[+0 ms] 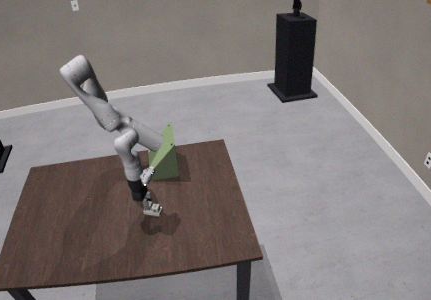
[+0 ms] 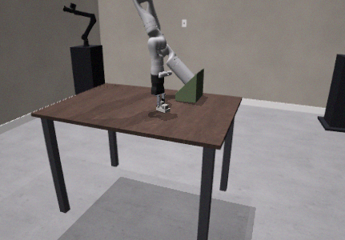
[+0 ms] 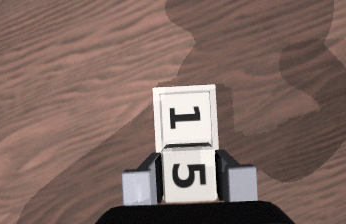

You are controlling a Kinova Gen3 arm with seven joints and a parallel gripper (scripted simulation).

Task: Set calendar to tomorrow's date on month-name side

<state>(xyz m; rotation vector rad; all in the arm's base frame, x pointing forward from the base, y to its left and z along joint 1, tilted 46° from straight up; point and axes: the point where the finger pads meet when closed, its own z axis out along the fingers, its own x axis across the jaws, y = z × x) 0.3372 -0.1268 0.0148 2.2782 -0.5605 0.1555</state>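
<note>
Right now my hand is 1 cm above the digit cube. The rest, counted from my hand: white calendar tray 4 cm below, 1 cm to the left, 1 cm ahead; white cube 3 cm to the left, 2 cm below, 1 cm ahead.
</note>
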